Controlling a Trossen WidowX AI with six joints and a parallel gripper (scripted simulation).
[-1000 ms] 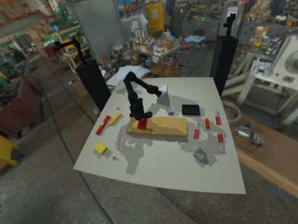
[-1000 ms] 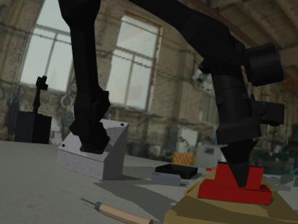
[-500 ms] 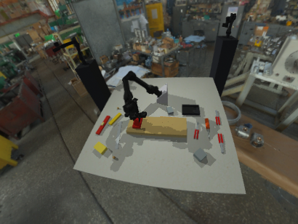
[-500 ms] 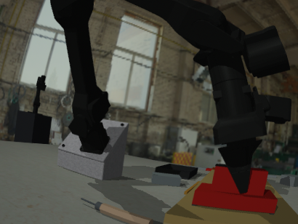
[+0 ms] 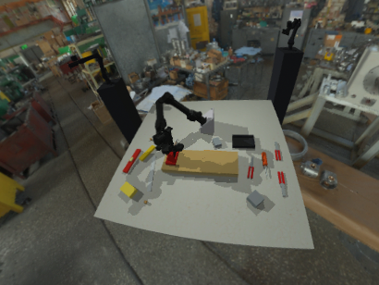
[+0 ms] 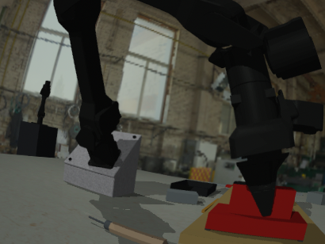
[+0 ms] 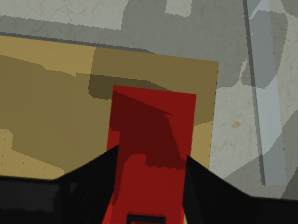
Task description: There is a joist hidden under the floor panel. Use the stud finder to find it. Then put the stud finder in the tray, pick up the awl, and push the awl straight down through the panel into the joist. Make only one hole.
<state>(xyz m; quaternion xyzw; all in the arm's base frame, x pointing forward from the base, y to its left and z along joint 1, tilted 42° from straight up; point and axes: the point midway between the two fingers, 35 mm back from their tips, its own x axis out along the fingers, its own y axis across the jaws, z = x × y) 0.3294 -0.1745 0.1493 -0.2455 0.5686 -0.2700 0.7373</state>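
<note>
Now: the black tray 15 cm behind my gripper tip, 53 cm to the left of it and 5 cm below it. Also, from my gripper tip: awl: 19 cm behind, 1 cm to the right, 6 cm below; then pale strip: 8 cm ahead, 16 cm to the right, 6 cm below; then stud finder: 2 cm behind, 2 cm above.
</note>
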